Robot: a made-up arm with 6 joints. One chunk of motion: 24 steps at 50 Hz.
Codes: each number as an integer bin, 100 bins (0 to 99) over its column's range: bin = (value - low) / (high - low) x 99, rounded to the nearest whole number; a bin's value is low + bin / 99 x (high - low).
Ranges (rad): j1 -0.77..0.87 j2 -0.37..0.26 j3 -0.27..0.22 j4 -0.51..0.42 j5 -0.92..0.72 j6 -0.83..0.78
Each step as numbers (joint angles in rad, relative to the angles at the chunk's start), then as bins.
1 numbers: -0.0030 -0.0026 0.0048 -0.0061 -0.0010 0.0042
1 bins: 46 58 56 54 55 51
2 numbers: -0.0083 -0.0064 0.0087 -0.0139 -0.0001 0.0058
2 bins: 46 57 56 53 56 51
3 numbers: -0.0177 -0.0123 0.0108 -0.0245 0.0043 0.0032
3 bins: 45 56 57 52 56 51
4 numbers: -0.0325 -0.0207 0.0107 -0.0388 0.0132 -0.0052
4 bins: 45 55 57 50 56 51
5 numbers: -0.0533 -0.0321 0.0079 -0.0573 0.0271 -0.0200
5 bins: 43 53 56 48 57 50
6 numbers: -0.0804 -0.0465 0.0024 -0.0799 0.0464 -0.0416
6 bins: 42 51 55 46 58 48
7 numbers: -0.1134 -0.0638 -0.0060 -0.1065 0.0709 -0.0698
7 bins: 40 48 53 43 60 47
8 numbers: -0.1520 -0.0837 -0.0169 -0.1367 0.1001 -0.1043
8 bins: 37 45 51 40 62 45
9 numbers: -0.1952 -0.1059 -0.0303 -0.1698 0.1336 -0.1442
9 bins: 35 42 48 36 64 42
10 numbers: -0.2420 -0.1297 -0.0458 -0.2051 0.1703 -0.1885
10 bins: 32 38 45 32 66 39
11 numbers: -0.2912 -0.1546 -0.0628 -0.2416 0.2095 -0.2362
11 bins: 29 34 42 29 68 37
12 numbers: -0.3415 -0.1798 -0.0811 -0.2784 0.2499 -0.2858
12 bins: 26 30 38 25 71 33
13 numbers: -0.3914 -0.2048 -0.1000 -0.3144 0.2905 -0.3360
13 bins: 23 26 34 21 73 30
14 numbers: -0.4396 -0.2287 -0.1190 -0.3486 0.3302 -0.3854
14 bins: 20 22 31 17 75 27
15 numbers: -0.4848 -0.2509 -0.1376 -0.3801 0.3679 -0.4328
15 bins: 17 19 27 14 78 24
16 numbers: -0.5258 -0.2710 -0.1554 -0.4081 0.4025 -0.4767
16 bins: 15 16 23 11 80 22
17 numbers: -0.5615 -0.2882 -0.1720 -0.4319 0.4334 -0.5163
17 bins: 13 13 20 8 82 19
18 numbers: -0.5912 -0.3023 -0.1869 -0.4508 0.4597 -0.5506
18 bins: 11 11 17 6 83 17
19 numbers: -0.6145 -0.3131 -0.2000 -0.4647 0.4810 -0.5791
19 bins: 9 9 14 5 85 15
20 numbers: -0.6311 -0.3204 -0.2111 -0.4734 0.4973 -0.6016
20 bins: 8 8 12 4 86 14
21 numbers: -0.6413 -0.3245 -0.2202 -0.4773 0.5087 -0.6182
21 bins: 8 7 10 3 86 13
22 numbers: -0.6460 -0.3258 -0.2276 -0.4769 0.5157 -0.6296
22 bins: 7 7 9 4 87 12
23 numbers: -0.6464 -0.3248 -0.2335 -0.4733 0.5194 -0.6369
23 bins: 7 7 7 4 87 12
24 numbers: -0.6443 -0.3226 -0.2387 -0.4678 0.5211 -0.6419
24 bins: 8 7 6 4 87 12
